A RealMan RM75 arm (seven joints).
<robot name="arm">
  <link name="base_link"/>
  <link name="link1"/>
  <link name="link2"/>
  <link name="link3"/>
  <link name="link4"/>
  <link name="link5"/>
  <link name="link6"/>
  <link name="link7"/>
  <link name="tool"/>
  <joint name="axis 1" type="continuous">
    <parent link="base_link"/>
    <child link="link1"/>
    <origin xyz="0 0 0.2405"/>
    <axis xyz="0 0 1"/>
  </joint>
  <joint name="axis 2" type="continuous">
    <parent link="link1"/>
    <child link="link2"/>
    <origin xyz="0 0 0" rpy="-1.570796 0 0"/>
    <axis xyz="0 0 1"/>
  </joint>
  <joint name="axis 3" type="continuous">
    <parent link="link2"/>
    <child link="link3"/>
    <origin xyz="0 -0.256 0" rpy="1.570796 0 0"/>
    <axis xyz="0 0 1"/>
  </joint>
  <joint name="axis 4" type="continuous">
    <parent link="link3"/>
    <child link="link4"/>
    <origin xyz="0 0 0" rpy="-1.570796 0 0"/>
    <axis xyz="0 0 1"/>
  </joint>
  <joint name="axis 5" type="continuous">
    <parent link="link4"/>
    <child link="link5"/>
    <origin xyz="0 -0.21 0" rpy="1.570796 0 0"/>
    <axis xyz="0 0 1"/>
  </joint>
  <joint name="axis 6" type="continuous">
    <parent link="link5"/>
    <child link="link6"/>
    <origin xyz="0 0 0" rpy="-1.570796 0 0"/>
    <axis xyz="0 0 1"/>
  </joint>
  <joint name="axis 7" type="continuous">
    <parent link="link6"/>
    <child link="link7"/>
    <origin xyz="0 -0.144 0" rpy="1.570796 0 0"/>
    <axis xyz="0 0 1"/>
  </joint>
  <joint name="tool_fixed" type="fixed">
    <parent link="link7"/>
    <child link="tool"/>
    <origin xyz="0 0 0"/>
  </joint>
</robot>
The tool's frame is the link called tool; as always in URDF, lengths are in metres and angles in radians. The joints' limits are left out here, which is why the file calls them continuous.
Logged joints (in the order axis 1, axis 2, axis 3, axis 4, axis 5, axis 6, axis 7), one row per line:
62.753, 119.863, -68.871, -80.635, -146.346, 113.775, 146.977
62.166, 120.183, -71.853, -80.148, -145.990, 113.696, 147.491
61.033, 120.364, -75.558, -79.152, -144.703, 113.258, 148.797
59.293, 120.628, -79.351, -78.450, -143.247, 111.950, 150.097
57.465, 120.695, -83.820, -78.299, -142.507, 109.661, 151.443
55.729, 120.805, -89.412, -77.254, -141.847, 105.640, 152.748
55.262, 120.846, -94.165, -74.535, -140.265, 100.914, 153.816
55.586, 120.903, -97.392, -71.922, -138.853, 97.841, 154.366
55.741, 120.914, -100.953, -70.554, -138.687, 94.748, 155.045
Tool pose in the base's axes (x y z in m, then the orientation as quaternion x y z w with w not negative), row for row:
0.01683, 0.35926, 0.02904, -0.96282, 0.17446, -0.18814, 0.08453
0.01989, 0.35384, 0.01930, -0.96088, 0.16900, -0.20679, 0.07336
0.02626, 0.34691, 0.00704, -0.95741, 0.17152, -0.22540, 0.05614
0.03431, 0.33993, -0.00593, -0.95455, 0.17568, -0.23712, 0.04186
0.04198, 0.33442, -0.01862, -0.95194, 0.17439, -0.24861, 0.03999
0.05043, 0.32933, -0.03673, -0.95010, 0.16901, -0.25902, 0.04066
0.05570, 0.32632, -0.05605, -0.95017, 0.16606, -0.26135, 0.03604
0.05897, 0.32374, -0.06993, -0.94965, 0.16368, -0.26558, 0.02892
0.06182, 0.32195, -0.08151, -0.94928, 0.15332, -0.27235, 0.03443
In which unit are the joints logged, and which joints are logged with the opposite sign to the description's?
The joints are logged in degrees. Opposite sign: axis 6.
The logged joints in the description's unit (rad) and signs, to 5 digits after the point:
1.09525, 2.09200, -1.20203, -1.40735, -2.55422, -1.98575, 2.56523
1.08500, 2.09759, -1.25407, -1.39885, -2.54801, -1.98437, 2.57420
1.06523, 2.10075, -1.31874, -1.38146, -2.52554, -1.97673, 2.59700
1.03486, 2.10536, -1.38494, -1.36921, -2.50013, -1.95390, 2.61969
1.00295, 2.10653, -1.46293, -1.36658, -2.48722, -1.91395, 2.64318
0.97265, 2.10845, -1.56053, -1.34834, -2.47570, -1.84377, 2.66596
0.96450, 2.10916, -1.64349, -1.30088, -2.44809, -1.76128, 2.68460
0.97016, 2.11016, -1.69981, -1.25528, -2.42344, -1.70765, 2.69419
0.97286, 2.11035, -1.76196, -1.23140, -2.42054, -1.65366, 2.70605

